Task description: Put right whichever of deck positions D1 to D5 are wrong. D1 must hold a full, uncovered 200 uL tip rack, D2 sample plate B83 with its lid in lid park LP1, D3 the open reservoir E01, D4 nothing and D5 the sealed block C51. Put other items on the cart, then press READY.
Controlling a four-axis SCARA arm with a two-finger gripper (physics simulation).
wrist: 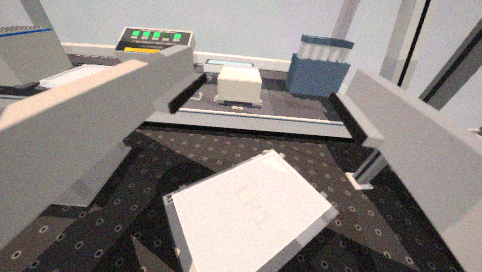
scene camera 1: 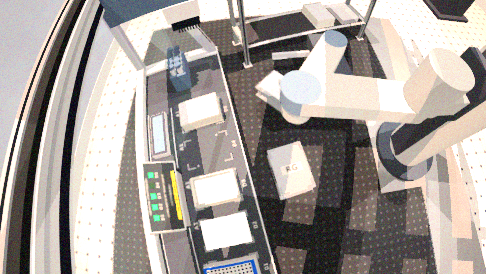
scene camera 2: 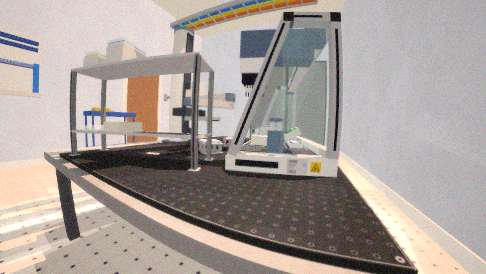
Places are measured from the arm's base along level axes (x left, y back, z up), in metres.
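Pixels of known places: gripper, fingertip midpoint: (wrist: 269, 73) (scene camera 1: 275, 68) (scene camera 2: 215, 118); arm's base, origin of the base link: (scene camera 1: 403, 148) (scene camera 2: 178, 142).
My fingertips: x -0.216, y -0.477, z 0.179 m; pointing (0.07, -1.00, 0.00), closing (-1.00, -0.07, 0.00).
Note:
Ahead of a thing's pixels: the offset from my fingertips to its top centre. "*": to the spot under its first point.
My gripper (wrist: 269, 73) is open and empty in the wrist view, its fingers apart above and behind the lid park LP1 {* dx -0.004, dy +0.035, dz -0.108 m} (wrist: 245, 210) (scene camera 1: 267, 85), which bears a pale, see-through lid. The arm partly covers it in scene camera 1. A cream block {dx +0.070, dy -0.241, dz -0.073 m} (scene camera 1: 201, 111) (wrist: 239, 85) sits on D5. D4 shows bare corner brackets. A cream open reservoir {dx +0.313, dy -0.191, dz -0.089 m} (scene camera 1: 216, 189) is on D3, and a white plate {dx +0.434, dy -0.166, dz -0.106 m} (scene camera 1: 227, 231) (wrist: 75, 75) on D2. A blue-edged tip rack {dx +0.555, dy -0.140, dz -0.023 m} (scene camera 1: 232, 268) (wrist: 30, 60) is on D1, partly out of view. The labels on the items are not readable.
A box marked RG {dx +0.263, dy +0.025, dz -0.110 m} (scene camera 1: 291, 171) stands beside the deck. A blue tube rack (scene camera 1: 180, 75) (scene camera 2: 275, 141) (wrist: 320, 75) stands beyond D5. The control panel {* dx +0.346, dy -0.319, dz -0.057 m} (scene camera 1: 165, 197) (wrist: 156, 41) shows several green lights. A shelf stand (scene camera 2: 135, 65) (scene camera 1: 243, 35) bears pale boxes.

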